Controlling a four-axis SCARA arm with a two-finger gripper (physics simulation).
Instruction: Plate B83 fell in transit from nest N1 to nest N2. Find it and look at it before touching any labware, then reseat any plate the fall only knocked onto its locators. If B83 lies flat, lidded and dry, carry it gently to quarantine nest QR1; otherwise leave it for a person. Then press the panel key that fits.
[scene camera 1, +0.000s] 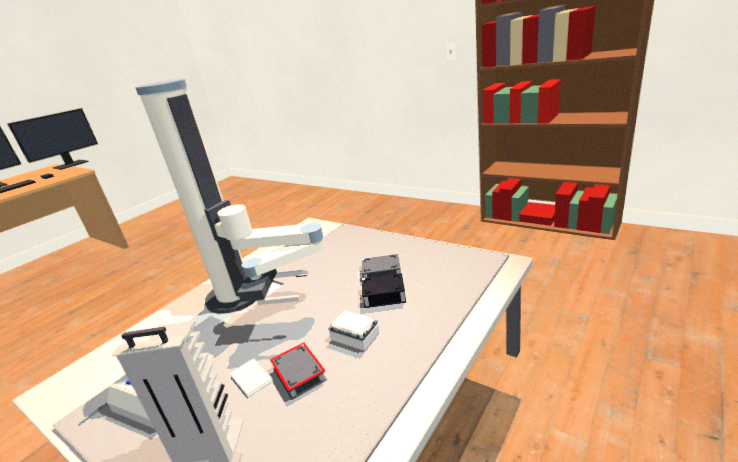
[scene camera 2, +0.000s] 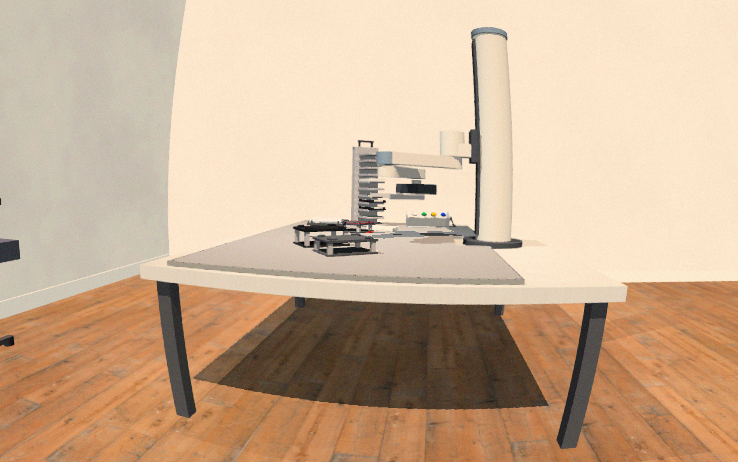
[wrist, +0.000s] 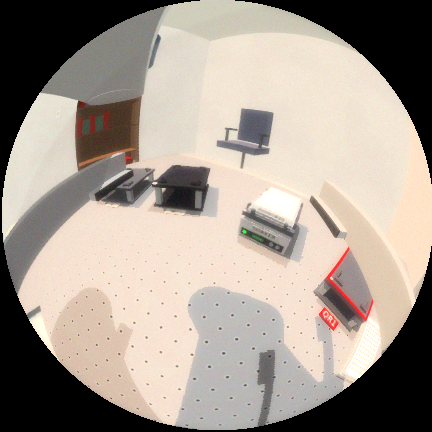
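Where they show: gripper, fingertip midpoint: (scene camera 1: 303, 284) (scene camera 2: 379, 196) (wrist: 221, 169); arm's base, link origin: (scene camera 1: 235, 295) (scene camera 2: 492, 244).
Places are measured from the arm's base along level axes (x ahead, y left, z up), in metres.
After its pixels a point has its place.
My gripper (scene camera 1: 302, 286) {x 0.455, y 0.011, z 0.175 m} (wrist: 221, 169) {x 0.455, y 0.011, z 0.175 m} is open and empty, raised above the mat beside the arm's column. No label naming B83 is readable. A white plate with a well grid (scene camera 1: 251, 377) {x 0.484, y -0.310, z 0.029 m} (wrist: 364, 350) lies flat on the mat beside the red-edged QR1 nest (scene camera 1: 297, 366) {x 0.611, y -0.221, z 0.053 m} (wrist: 352, 285) {x 0.566, y -0.194, z 0.053 m}, whose top is bare. I cannot tell whether it has a lid. Another white plate (scene camera 1: 352, 323) {x 0.673, y -0.004, z 0.082 m} (wrist: 275, 204) {x 0.636, y 0.006, z 0.082 m} sits on the shaker (scene camera 1: 356, 340) {x 0.714, y -0.042, z 0.062 m} (wrist: 262, 237) {x 0.593, y 0.000, z 0.032 m}; its exact seating is unclear. A grey nest (scene camera 1: 380, 264) {x 0.524, y 0.386, z 0.057 m} (scene camera 2: 344, 239) {x 0.510, y 0.443, z 0.058 m} and a black nest (scene camera 1: 382, 284) {x 0.629, y 0.246, z 0.071 m} (wrist: 182, 176) {x 0.610, y 0.235, z 0.071 m} have bare tops; their labels are unreadable.
A tall plate tower (scene camera 1: 174, 397) {x 0.613, y -0.569, z 0.269 m} (scene camera 2: 357, 185) {x 0.628, y -0.520, z 0.215 m} stands at one table end. A key panel (scene camera 2: 428, 221) {x 0.261, y -0.512, z 0.042 m} with white, green, yellow and blue keys stands near it. The arm's column (scene camera 1: 185, 190) {x 0.033, y -0.067, z 0.529 m} (scene camera 2: 492, 136) {x 0.021, y 0.072, z 0.422 m} rises at the table's side. A white edge (wrist: 37, 319) shows at the wrist view's left.
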